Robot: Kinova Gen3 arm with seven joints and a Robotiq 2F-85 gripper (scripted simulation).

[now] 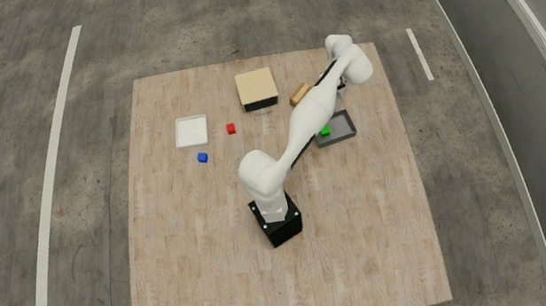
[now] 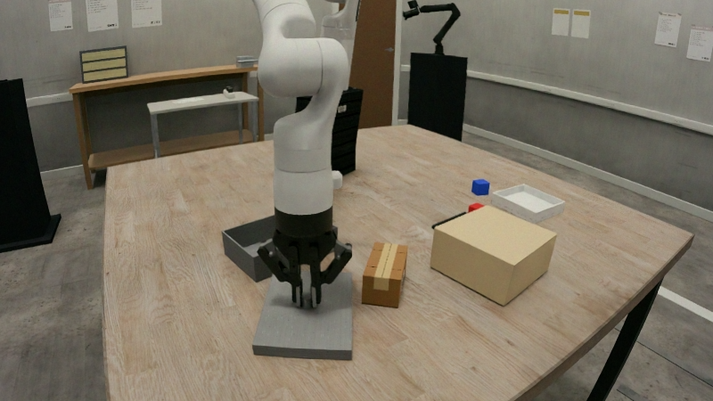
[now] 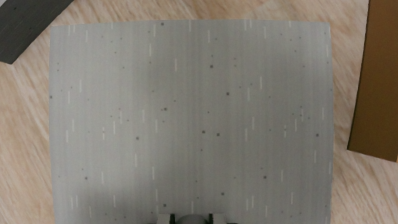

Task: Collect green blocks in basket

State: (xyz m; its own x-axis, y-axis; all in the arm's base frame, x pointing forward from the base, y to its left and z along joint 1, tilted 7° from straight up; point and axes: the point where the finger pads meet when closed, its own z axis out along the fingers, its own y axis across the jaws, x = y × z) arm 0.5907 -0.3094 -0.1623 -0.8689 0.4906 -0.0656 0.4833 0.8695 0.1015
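Now: hand 3 cm above the lid. From my hand the other things lie so: small cardboard box 14 cm to the left, 1 cm below, 1 cm behind; then grey metal box 20 cm behind, 3 cm to the left, 2 cm below; then drawer 34 cm to the left, 2 cm ahead.
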